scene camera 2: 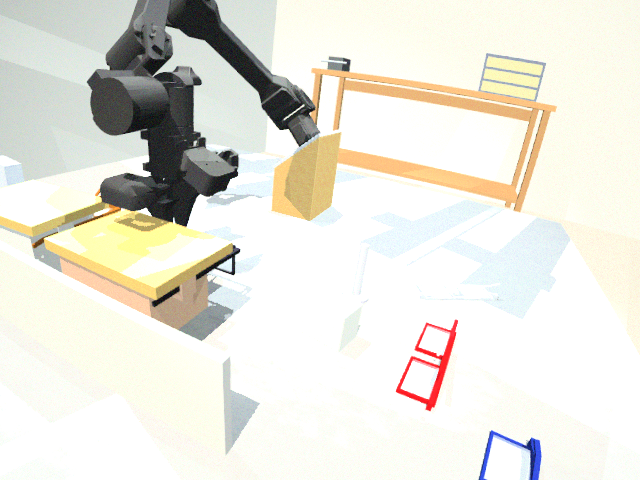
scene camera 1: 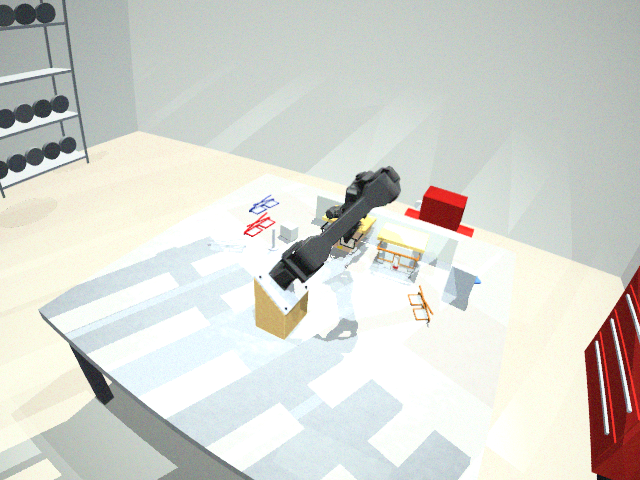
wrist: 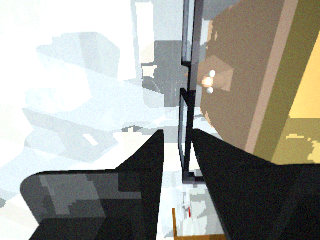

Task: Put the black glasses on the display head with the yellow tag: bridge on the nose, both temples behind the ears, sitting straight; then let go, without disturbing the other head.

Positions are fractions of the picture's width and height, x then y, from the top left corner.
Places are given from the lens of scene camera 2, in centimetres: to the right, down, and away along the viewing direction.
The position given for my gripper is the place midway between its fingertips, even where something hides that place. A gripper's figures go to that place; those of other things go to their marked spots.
my gripper (scene camera 2: 0.27,0.49): -20, -1, 51
tan display head (scene camera 2: 0.21,0.54): -19, 2, 36
